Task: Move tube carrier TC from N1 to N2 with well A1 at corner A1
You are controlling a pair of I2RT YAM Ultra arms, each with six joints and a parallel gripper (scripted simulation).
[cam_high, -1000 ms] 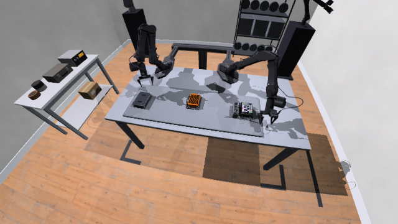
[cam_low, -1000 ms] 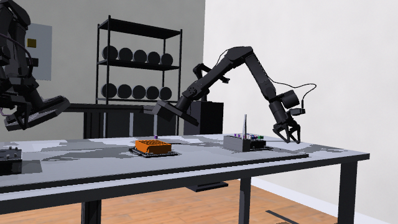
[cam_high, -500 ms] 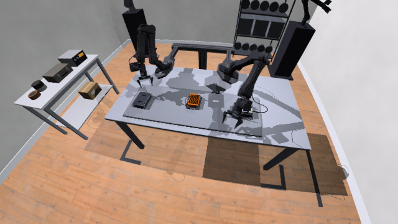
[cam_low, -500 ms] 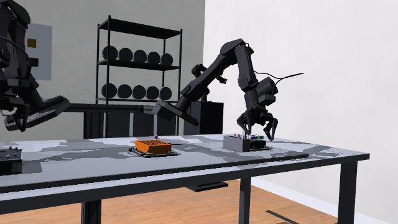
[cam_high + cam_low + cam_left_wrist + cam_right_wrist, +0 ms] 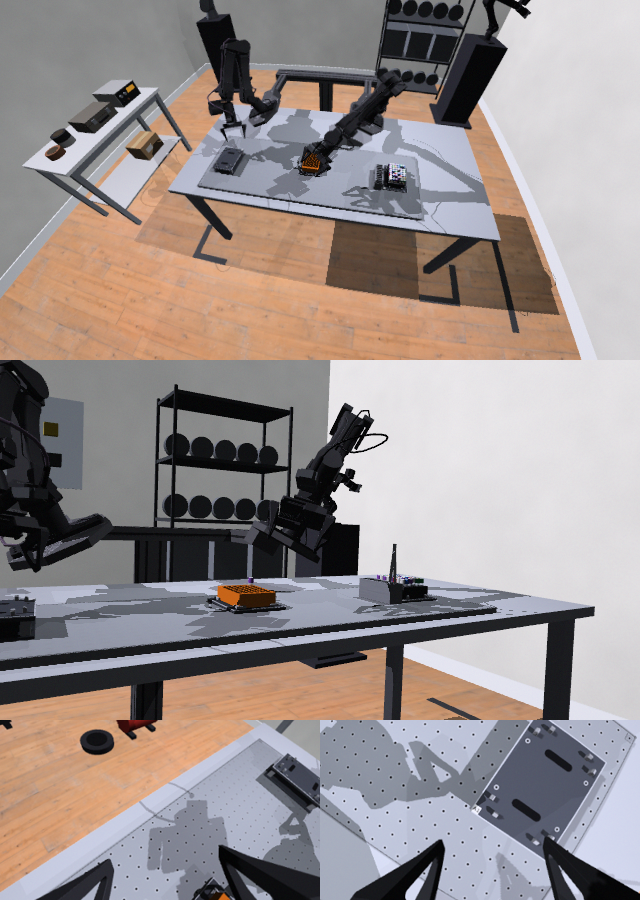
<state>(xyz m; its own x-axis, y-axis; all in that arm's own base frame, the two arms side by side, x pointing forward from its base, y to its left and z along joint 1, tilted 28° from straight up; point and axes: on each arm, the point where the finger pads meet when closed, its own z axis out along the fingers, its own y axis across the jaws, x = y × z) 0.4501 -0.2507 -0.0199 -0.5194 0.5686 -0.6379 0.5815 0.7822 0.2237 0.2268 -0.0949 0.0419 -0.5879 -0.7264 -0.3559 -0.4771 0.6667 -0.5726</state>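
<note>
The orange tube carrier TC is 440 mm to the left of my right hand, 70 mm below it and 60 mm ahead of it. Also, from my right hand: raised nest N2 (90 mm ahead, 60 mm below, 30 mm to the right); then transfer nest N1 (440 mm to the left, 90 mm below, 60 mm ahead); then A1 mark (60 mm below, 30 mm to the left, 20 mm ahead).
</note>
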